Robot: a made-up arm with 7 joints.
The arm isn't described. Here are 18 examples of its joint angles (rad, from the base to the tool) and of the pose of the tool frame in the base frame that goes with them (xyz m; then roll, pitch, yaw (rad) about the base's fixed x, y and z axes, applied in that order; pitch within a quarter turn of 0, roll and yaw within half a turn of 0).
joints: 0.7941 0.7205 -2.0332 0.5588 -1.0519 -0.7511 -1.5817
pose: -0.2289 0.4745 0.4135 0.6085 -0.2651 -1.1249
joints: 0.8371 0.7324 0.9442 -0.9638 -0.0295 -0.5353 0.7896
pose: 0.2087 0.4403 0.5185 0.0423 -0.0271 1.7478
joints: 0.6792 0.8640 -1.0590 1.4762 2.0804 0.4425 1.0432
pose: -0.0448 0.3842 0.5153 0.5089 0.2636 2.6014
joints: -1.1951 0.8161 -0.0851 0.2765 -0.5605 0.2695 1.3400
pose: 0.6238 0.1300 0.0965 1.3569 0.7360 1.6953
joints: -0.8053 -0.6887 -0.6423 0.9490 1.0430 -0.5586 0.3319
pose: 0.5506 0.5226 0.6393 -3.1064 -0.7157 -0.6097
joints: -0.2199 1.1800 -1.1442 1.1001 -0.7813 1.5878 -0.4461
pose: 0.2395 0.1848 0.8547 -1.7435 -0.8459 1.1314
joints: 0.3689 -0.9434 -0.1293 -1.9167 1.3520 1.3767 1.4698
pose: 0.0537 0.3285 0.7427 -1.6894 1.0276 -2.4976
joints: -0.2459 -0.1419 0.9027 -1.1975 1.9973 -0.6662 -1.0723
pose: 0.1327 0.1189 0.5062 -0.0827 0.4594 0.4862
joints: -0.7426 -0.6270 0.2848 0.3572 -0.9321 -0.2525 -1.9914
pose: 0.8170 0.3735 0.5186 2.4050 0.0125 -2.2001
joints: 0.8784 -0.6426 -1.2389 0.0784 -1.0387 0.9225 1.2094
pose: -0.2504 0.2241 0.8687 -1.9686 -0.2480 1.5530
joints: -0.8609 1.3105 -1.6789 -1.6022 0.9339 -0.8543 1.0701
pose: 0.5071 -0.0348 0.6272 -1.5124 0.5697 -0.9140
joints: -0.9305 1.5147 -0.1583 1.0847 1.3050 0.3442 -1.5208
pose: 0.6156 0.2067 0.2619 0.9304 -0.7866 -1.5583
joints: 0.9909 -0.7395 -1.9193 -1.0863 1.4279 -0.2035 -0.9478
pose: -0.1713 0.3499 1.0133 -2.7158 0.2058 -3.0884
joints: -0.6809 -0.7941 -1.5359 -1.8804 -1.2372 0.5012 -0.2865
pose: 0.7054 0.6112 0.6050 -1.9777 0.9681 1.3003
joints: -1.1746 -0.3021 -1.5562 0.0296 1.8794 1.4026 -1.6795
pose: 0.5163 0.3482 0.1187 0.7887 -0.1596 0.7359
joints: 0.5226 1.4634 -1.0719 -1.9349 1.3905 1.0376 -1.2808
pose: -0.1370 0.2443 0.6250 -0.4752 -0.1875 -1.8955
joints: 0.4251 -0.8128 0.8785 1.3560 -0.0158 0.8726 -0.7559
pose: 0.2719 0.4646 0.6659 1.1714 -0.8623 0.6248
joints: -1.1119 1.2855 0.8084 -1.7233 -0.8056 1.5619 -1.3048
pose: 0.4105 0.3086 0.0287 1.1468 0.3383 2.1478
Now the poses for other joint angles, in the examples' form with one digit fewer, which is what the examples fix.
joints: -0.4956 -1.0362 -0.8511 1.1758 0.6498 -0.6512 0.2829
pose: 0.505 0.366 0.895 -2.518 -0.318 -1.148
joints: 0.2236 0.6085 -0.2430 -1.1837 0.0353 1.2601 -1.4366
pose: 0.391 0.176 0.792 -1.250 0.191 0.644
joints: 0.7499 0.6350 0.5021 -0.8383 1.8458 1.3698 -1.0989
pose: -0.163 0.327 0.571 0.924 0.747 0.470
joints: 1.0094 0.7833 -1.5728 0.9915 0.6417 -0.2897 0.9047
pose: -0.278 0.478 0.865 -2.055 0.511 1.682
